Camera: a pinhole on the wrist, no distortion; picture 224 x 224 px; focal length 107.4 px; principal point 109.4 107.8 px. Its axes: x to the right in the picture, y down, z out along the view. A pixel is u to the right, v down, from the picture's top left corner.
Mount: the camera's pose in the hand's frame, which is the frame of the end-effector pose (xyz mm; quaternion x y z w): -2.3 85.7 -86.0 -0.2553 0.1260 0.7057 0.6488
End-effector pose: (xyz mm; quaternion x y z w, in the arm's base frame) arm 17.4 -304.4 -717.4 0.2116 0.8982 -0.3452 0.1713
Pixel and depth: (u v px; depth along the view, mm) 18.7 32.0 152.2
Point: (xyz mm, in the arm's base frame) 6.0 -325.9 -877.1
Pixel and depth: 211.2 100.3 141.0
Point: 167.9 -102.4 -830.1
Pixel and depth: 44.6 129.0 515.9
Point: 298.4 -650.0 -1014.6
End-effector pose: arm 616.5 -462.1 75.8 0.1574 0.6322 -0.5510 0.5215
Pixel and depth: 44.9 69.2 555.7
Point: 947.8 -963.2 28.1
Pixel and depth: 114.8 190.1 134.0
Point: 786.0 -369.1 106.6
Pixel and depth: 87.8 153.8 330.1
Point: 937.2 -499.2 181.0
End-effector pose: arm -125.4 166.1 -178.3 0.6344 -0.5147 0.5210 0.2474
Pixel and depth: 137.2 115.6 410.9
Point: -384.2 -89.4 -435.1
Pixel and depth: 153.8 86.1 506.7
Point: -512.7 -224.9 -386.0
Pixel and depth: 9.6 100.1 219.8
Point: -62.7 -9.7 -275.9
